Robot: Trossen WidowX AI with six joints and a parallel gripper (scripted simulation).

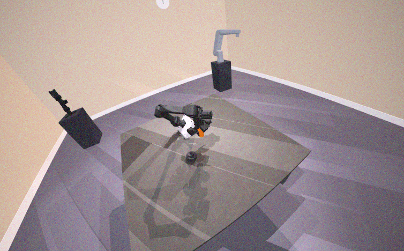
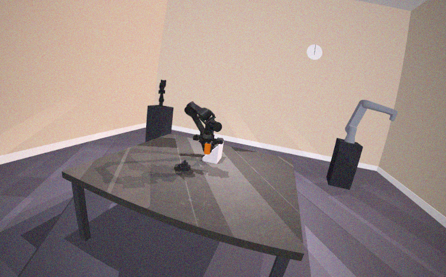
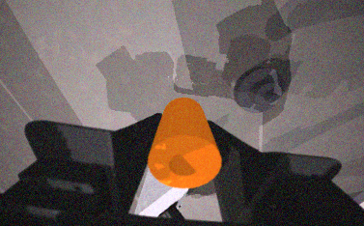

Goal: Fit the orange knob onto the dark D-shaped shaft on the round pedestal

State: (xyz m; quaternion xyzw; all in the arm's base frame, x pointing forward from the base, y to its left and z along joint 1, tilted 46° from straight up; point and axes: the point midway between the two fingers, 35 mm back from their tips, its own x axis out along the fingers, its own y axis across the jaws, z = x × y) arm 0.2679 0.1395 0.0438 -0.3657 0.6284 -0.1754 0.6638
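Right now the round pedestal is 50 mm ahead of my gripper tip, 130 mm to the right of it and 100 mm below it. From my gripper tip the other things lie so: orange knob 20 mm above.
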